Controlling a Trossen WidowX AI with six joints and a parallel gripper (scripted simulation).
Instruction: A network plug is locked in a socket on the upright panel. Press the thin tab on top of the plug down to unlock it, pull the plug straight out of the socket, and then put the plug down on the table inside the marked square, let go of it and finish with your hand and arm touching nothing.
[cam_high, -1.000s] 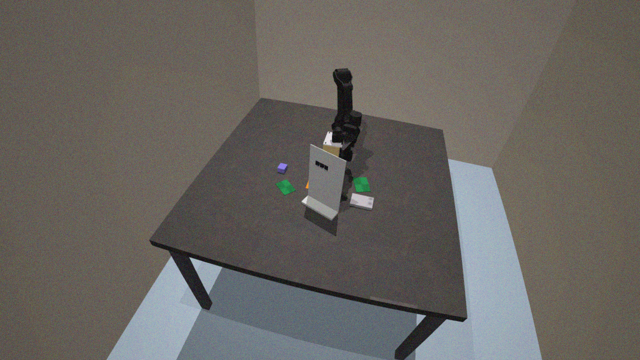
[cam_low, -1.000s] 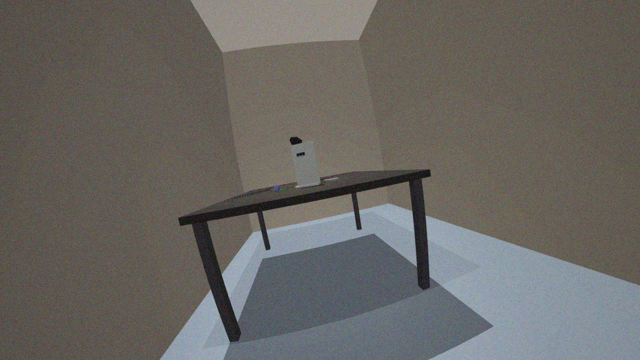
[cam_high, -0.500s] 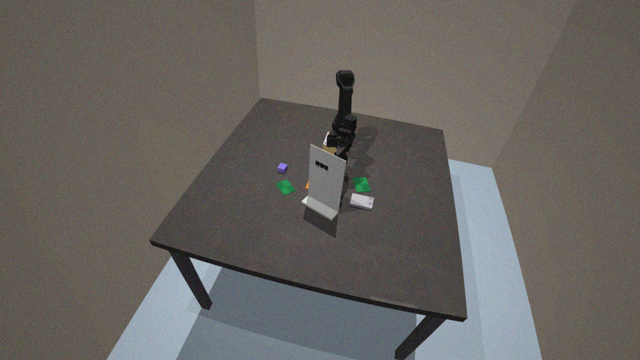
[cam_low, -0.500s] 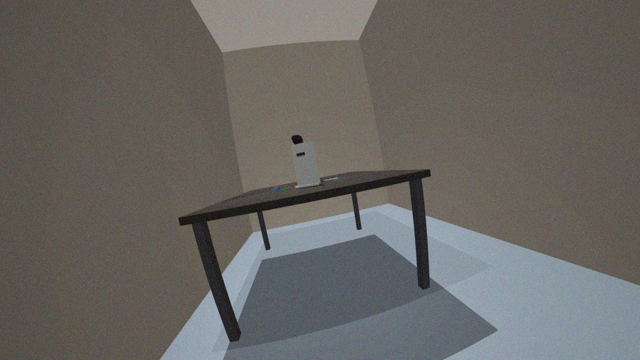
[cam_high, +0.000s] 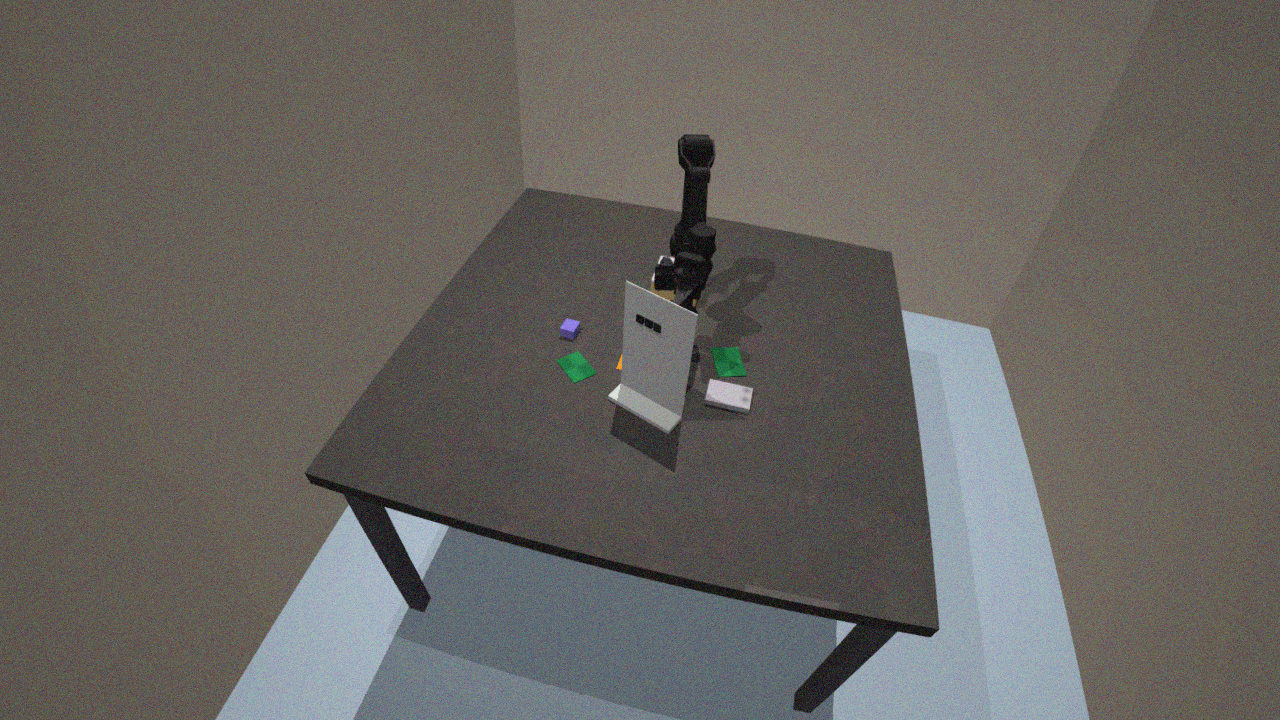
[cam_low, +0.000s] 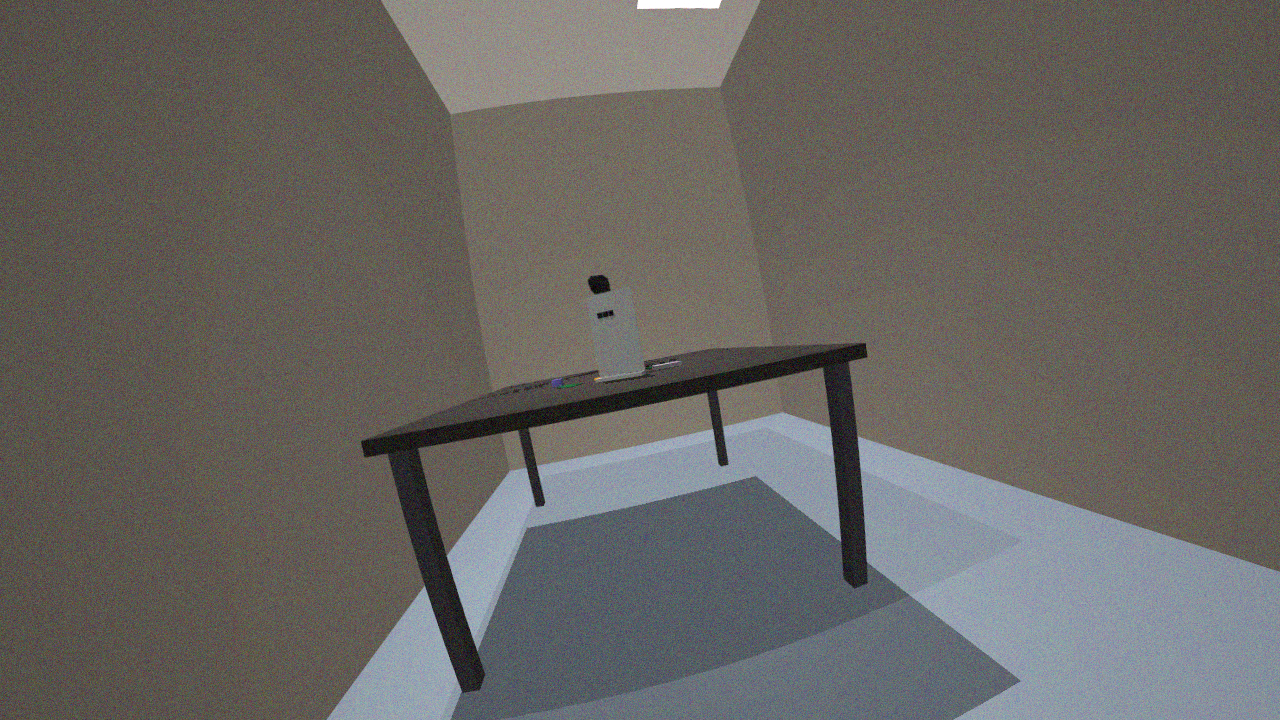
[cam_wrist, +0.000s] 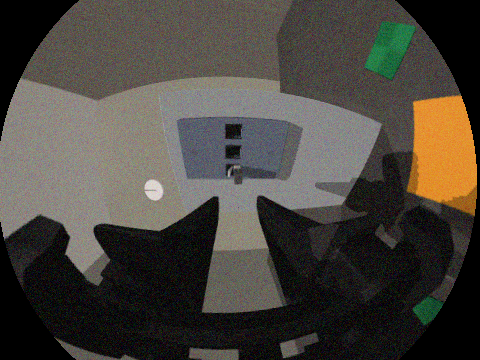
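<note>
The orange square patch is 230 mm below my gripper tip, 90 mm behind it and 60 mm to the right of it. Round my gripper tip: purple cube: 270 mm to the right, 210 mm below, 140 mm behind; then grey tile: 220 mm below, 150 mm to the left; then upright white panel: 90 mm below, 60 mm ahead, 40 mm to the right.
</note>
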